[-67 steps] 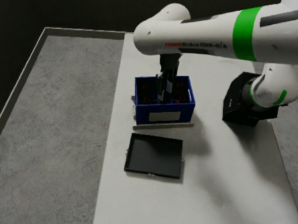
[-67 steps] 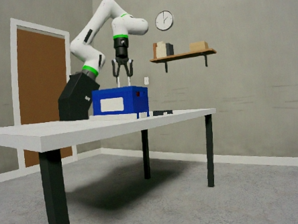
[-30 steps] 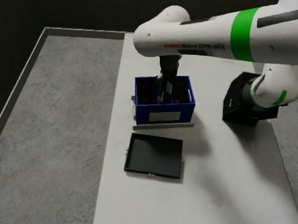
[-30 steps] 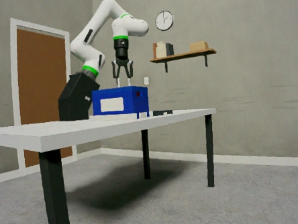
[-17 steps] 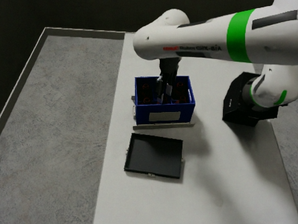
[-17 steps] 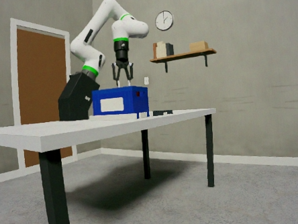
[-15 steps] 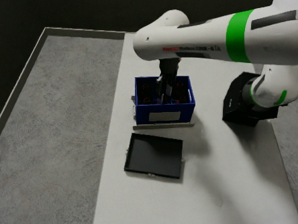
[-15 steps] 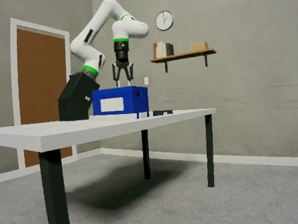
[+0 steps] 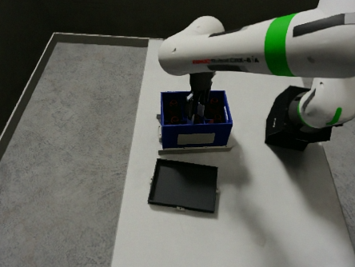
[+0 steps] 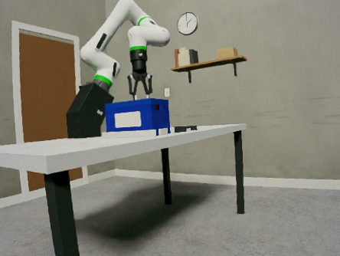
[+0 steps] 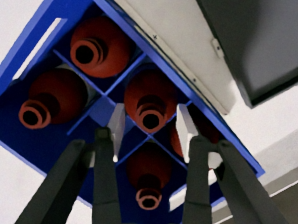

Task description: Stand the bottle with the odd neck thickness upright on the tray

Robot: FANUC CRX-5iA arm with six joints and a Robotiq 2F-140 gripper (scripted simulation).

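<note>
The crate lies 4 cm to the right of my hand and 9 cm below it. Round my hand: dark tray: 4 cm ahead, 22 cm to the left, 16 cm below.
</note>
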